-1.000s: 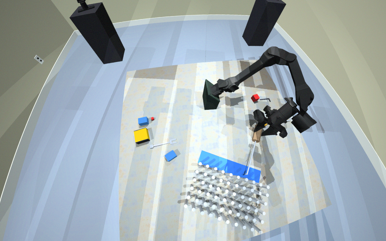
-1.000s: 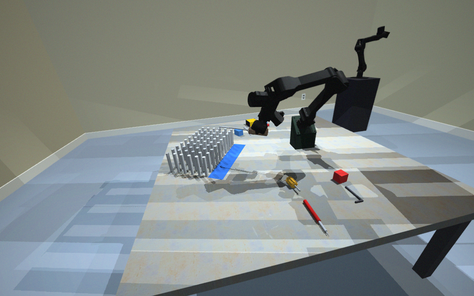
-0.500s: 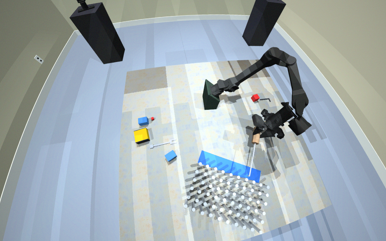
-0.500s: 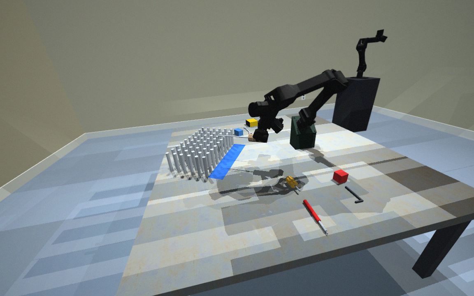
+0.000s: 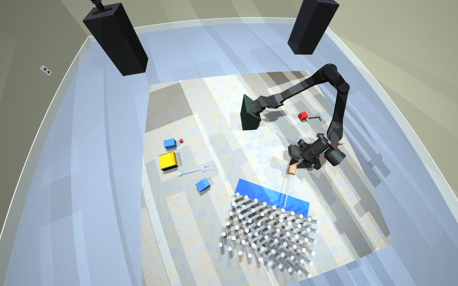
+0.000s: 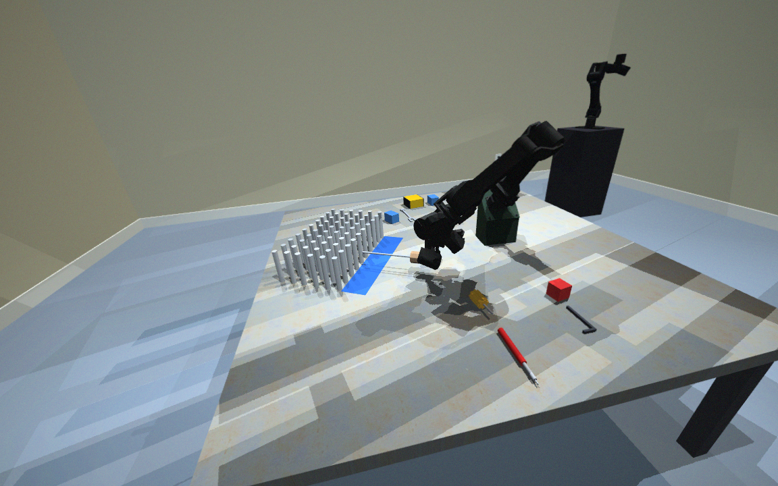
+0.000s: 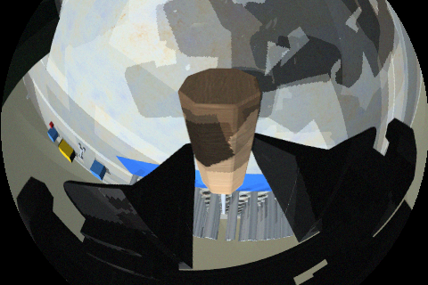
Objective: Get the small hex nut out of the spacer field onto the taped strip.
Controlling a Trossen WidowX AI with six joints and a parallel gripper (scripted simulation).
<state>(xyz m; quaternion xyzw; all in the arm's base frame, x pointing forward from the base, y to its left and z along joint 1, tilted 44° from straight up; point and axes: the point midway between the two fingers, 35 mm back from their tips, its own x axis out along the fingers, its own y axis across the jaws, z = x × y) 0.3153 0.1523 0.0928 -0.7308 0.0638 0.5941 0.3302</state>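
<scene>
Right now the blue taped strip is 140 mm ahead of my gripper tip, 130 mm to the right of it and 60 mm below it. Round my gripper tip: stubby yellow screwdriver: 90 mm behind, 190 mm to the left, 40 mm below; then black hex key: 300 mm behind, 320 mm to the left, 50 mm below; then red screwdriver: 90 mm behind, 390 mm to the left, 50 mm below.
</scene>
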